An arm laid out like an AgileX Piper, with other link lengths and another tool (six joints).
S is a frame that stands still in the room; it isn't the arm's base.
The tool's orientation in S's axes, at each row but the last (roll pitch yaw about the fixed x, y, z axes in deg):
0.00, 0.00, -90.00
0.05, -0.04, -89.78
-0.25, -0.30, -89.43
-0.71, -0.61, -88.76
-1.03, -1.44, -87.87
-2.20, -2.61, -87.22
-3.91, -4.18, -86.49
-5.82, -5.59, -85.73
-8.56, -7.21, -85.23
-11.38, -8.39, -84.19
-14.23, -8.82, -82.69
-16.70, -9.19, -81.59
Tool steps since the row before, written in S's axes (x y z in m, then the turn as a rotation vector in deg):
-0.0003, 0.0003, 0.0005, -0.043, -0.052, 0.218
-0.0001, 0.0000, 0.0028, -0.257, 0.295, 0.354
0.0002, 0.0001, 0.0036, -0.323, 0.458, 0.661
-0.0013, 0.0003, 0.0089, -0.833, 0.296, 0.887
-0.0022, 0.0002, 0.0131, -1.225, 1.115, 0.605
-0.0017, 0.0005, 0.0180, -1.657, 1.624, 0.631
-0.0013, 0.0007, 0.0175, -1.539, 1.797, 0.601
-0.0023, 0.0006, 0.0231, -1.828, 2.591, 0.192
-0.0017, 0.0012, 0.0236, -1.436, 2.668, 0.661
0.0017, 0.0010, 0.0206, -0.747, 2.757, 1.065
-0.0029, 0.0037, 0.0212, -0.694, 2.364, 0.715
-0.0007, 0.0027, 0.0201, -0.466, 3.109, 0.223
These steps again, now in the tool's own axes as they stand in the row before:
-0.0003, -0.0003, 0.0005, 0.052, -0.043, 0.218
0.0000, -0.0001, 0.0028, -0.296, -0.256, 0.354
-0.0001, 0.0002, 0.0036, -0.458, -0.321, 0.662
-0.0002, -0.0014, 0.0089, -0.304, -0.837, 0.880
0.0000, -0.0024, 0.0131, -1.144, -1.194, 0.613
0.0002, -0.0024, 0.0179, -1.672, -1.602, 0.647
0.0005, -0.0024, 0.0174, -1.839, -1.473, 0.638
0.0015, -0.0046, 0.0227, -2.688, -1.668, 0.288
0.0016, -0.0051, 0.0231, -2.673, -1.345, 0.813
0.0022, -0.0023, 0.0205, -2.633, -0.744, 1.344
-0.0007, -0.0076, 0.0203, -2.295, -0.641, 0.951
0.0005, -0.0061, 0.0193, -3.068, -0.214, 0.690

